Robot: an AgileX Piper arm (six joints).
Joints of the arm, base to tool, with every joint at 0 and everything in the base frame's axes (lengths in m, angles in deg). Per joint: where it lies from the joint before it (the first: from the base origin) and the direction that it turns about. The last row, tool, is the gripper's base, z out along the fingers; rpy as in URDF.
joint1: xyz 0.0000 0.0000 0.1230 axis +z
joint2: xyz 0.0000 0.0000 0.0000 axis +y
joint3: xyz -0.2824 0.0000 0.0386 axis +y
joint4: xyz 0.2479 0.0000 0.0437 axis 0.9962 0 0.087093
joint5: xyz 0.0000 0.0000 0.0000 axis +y
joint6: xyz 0.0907 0.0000 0.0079 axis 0.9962 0 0.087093
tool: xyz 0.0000 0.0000 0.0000 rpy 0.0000 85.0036 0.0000
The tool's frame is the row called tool.
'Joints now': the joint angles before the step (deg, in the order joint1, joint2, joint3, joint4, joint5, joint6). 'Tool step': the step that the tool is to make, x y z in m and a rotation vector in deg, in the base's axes. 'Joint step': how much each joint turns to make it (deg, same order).
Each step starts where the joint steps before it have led.
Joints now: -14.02, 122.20, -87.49, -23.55, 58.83, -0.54
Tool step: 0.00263, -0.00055, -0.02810, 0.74, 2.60, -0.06
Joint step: 0.00, 3.86, -0.03, -0.18, -1.04, 0.54
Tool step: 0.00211, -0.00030, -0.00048, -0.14, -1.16, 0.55
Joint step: 0.00, 0.06, 0.00, -0.18, -1.34, 0.00
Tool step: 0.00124, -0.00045, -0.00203, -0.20, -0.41, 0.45
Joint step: 0.00, 0.29, 0.01, -0.33, -0.81, 0.01
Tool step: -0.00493, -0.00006, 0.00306, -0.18, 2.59, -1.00
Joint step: 0.00, -0.37, 0.00, -0.11, 3.11, -0.01
